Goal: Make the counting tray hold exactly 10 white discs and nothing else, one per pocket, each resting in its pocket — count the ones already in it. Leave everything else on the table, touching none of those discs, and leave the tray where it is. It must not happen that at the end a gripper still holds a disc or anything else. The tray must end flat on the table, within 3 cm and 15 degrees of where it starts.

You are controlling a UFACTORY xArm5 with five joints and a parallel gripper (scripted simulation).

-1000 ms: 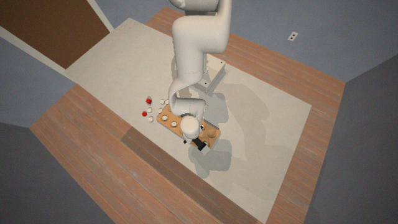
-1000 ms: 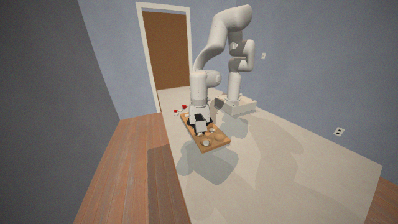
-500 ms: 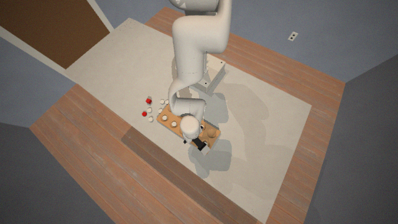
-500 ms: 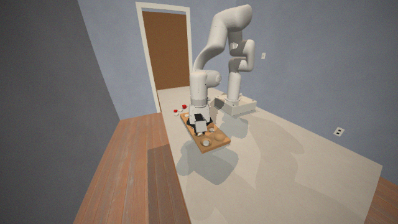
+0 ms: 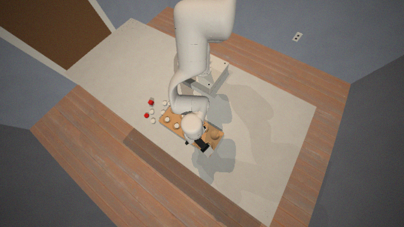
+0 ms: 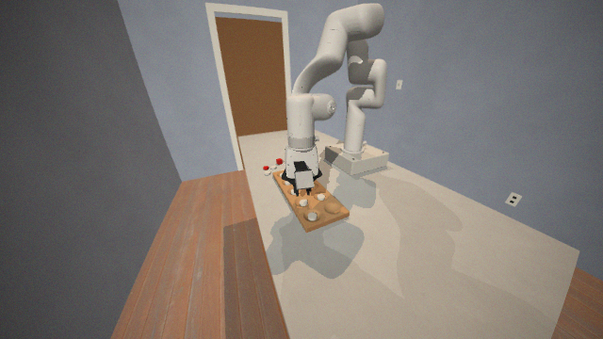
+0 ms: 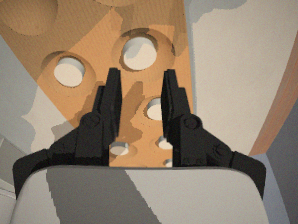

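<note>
My hand is 36 cm to the left of the red disc and 7 cm above it. Round my hand: wooden counting tray: 5 cm behind, 7 cm to the right, 6 cm below; red cube: 9 cm behind, 38 cm to the right, 6 cm below.
</note>
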